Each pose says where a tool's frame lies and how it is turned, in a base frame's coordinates. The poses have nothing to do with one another.
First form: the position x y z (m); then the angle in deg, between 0 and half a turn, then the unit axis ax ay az.
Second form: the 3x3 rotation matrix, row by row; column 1 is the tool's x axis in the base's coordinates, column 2 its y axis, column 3 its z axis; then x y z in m. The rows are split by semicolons. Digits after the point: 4 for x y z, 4 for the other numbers.
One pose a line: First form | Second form
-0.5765, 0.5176, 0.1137, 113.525, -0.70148, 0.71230, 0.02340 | 0.2893, -0.7206, 0.6301; -0.6777, 0.3107, 0.6665; -0.6761, -0.6199, -0.3984; -0.5765, 0.5176, 0.1137
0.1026, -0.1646, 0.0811, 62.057, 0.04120, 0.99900, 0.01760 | 0.4695, 0.0063, 0.8829; 0.0374, 0.9989, -0.0271; -0.8821, 0.0457, 0.4688; 0.1026, -0.1646, 0.0811
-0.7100, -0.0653, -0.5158, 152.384, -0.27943, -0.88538, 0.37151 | -0.7388, 0.2944, -0.6062; 0.6388, 0.5924, -0.4909; 0.2146, -0.7499, -0.6258; -0.7100, -0.0653, -0.5158
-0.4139, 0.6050, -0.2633, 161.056, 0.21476, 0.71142, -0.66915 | -0.8561, 0.5145, -0.0487; 0.0801, 0.0390, -0.9960; -0.5106, -0.8566, -0.0746; -0.4139, 0.6050, -0.2633
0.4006, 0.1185, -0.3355, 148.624, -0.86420, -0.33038, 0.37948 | 0.5307, 0.3317, -0.7800; 0.7269, -0.6514, 0.2175; -0.4359, -0.6824, -0.5868; 0.4006, 0.1185, -0.3355
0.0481, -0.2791, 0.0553, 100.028, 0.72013, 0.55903, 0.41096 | 0.4348, 0.0680, 0.8980; 0.8774, 0.1928, -0.4394; -0.2030, 0.9789, 0.0242; 0.0481, -0.2791, 0.0553
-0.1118, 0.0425, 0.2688, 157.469, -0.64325, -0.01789, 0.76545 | -0.1277, -0.2712, -0.9540; 0.3154, -0.9231, 0.2201; -0.9403, -0.2728, 0.2034; -0.1118, 0.0425, 0.2688
